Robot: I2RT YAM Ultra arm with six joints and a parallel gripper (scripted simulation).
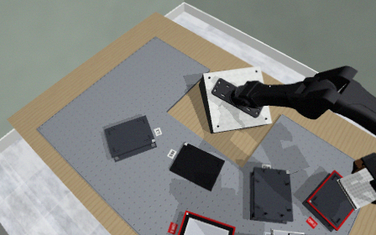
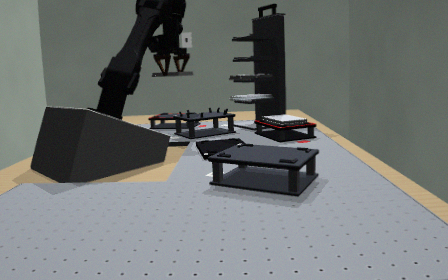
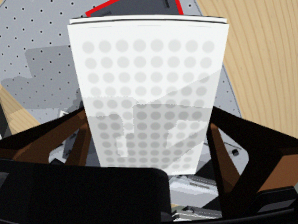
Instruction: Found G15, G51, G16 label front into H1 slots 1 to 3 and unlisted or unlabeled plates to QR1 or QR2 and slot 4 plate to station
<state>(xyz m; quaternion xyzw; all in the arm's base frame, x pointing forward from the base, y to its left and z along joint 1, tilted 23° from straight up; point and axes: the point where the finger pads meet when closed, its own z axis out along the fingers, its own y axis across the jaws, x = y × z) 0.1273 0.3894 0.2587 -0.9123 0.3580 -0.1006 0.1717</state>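
Now: hand 160 mm above the red-bordered quarantine nest. Also, from my hand: flat black pad (120 mm ahead, 460 mm to the right, 190 mm below); then N6 deck label (120 mm ahead, 560 mm to the right, 200 mm below); then plate hotel H1 (340 mm ahead, 90 mm to the right, 10 mm below).
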